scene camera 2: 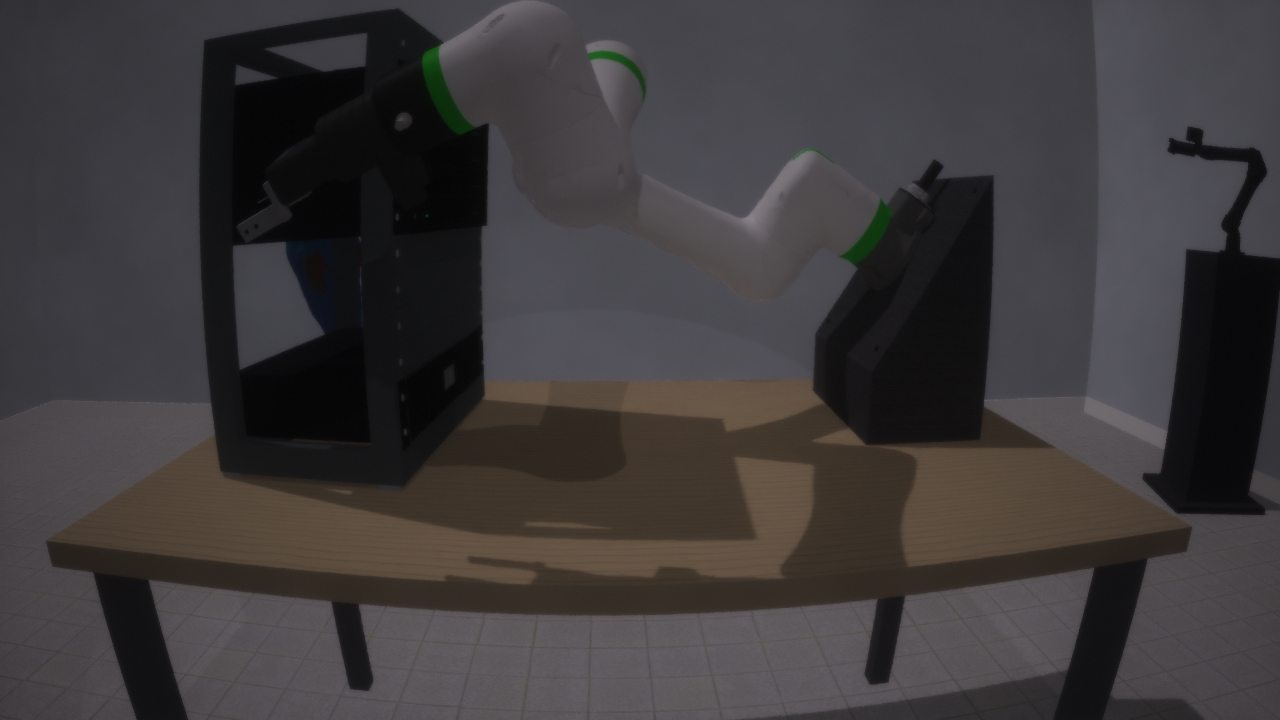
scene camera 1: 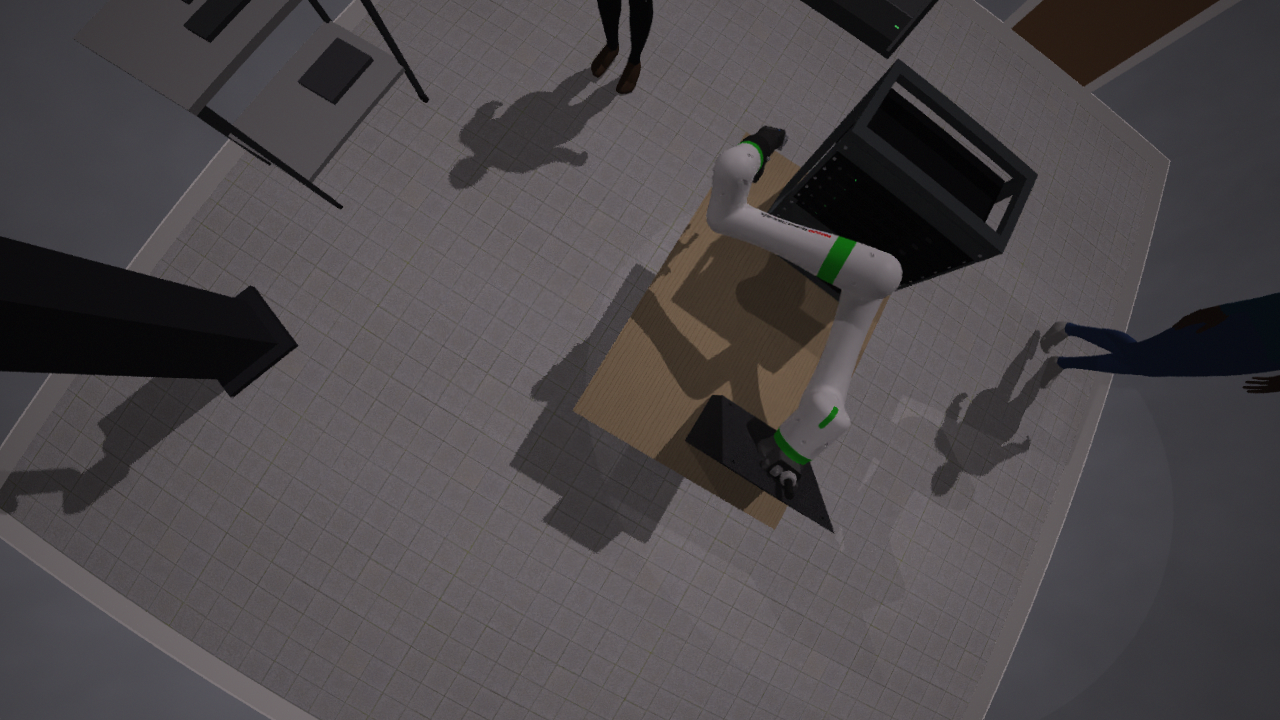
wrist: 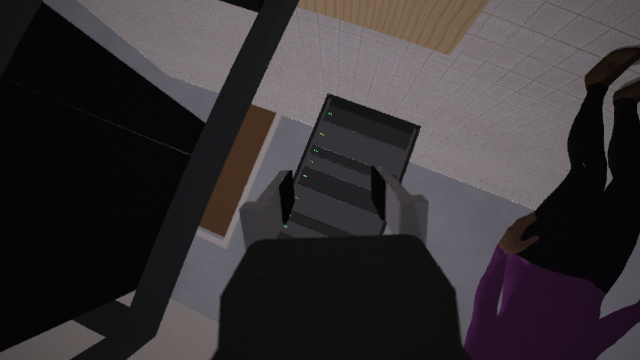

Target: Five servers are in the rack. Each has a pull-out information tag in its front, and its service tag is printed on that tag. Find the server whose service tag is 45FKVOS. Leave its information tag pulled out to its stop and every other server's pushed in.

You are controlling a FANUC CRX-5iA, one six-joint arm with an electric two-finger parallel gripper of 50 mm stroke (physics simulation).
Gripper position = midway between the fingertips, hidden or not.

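A dark rack (scene camera 2: pixel 403 382), (scene camera 1: pixel 896 181), (wrist: pixel 100 211) is visible. Also visible is the gripper (wrist: pixel 332 184).
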